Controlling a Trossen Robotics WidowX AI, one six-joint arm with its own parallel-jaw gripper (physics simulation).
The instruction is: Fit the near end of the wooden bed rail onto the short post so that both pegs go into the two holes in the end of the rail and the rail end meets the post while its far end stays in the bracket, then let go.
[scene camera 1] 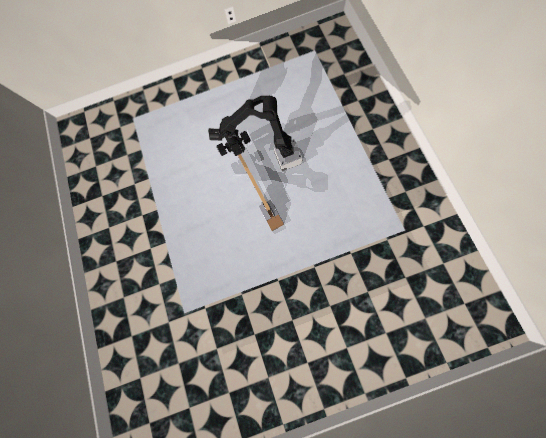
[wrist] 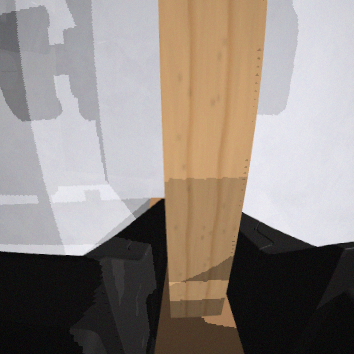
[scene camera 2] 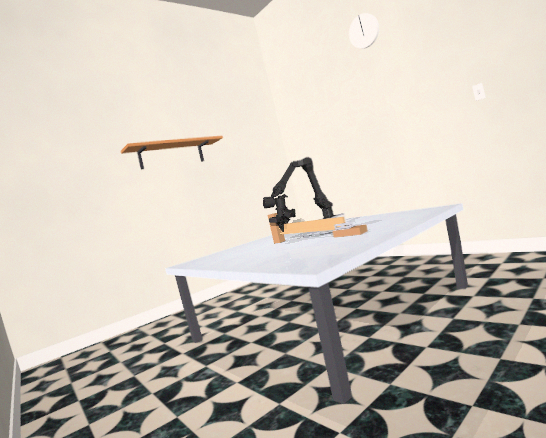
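Where they show: gripper, between the fingertips: (wrist: 187, 206) (scene camera 2: 284, 231); arm's base, origin of its link: (scene camera 1: 286, 151) (scene camera 2: 329, 217).
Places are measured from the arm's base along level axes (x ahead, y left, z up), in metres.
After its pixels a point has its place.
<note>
The wooden bed rail (scene camera 1: 255, 183) {x 0.230, y 0.129, z 0.021 m} (scene camera 2: 315, 226) {x 0.246, y 0.112, z -0.012 m} (wrist: 210, 125) runs from my gripper to the bracket (scene camera 1: 270, 212) {x 0.208, y 0.290, z -0.025 m}, where its far end lies. The bracket is at the brown block (scene camera 1: 275, 222) {x 0.199, y 0.363, z -0.044 m} (scene camera 2: 351, 231) {x 0.242, y 0.349, z -0.059 m}. My gripper (scene camera 1: 239, 152) {x 0.272, y -0.129, z -0.018 m} (scene camera 2: 282, 227) {x 0.272, y -0.129, z -0.018 m} (wrist: 187, 206) {x 0.272, y -0.129, z -0.018 m} is shut on the rail close to its near end, one finger on each side. The short post (scene camera 2: 277, 238) {x 0.301, y -0.172, z -0.051 m} (wrist: 197, 337) {x 0.278, y -0.163, z 0.028 m} stands upright at the near end; in the wrist view its brown face borders the rail end. The pegs and holes do not show, and I cannot tell whether a gap remains.
The pale table top (scene camera 1: 210, 240) {x 0.590, y 0.327, z -0.080 m} (scene camera 2: 240, 265) {x 0.757, y 0.092, z -0.080 m} carries the post, block and arm base (scene camera 1: 291, 161) {x -0.004, y 0.069, z 0.000 m}. The arm (scene camera 1: 274, 120) {x 0.054, y -0.004, z 0.304 m} (scene camera 2: 315, 182) {x 0.049, y -0.002, z 0.229 m} arches from the base over to the rail's near end. A wall shelf (scene camera 2: 172, 144) hangs in the background, away from the table.
</note>
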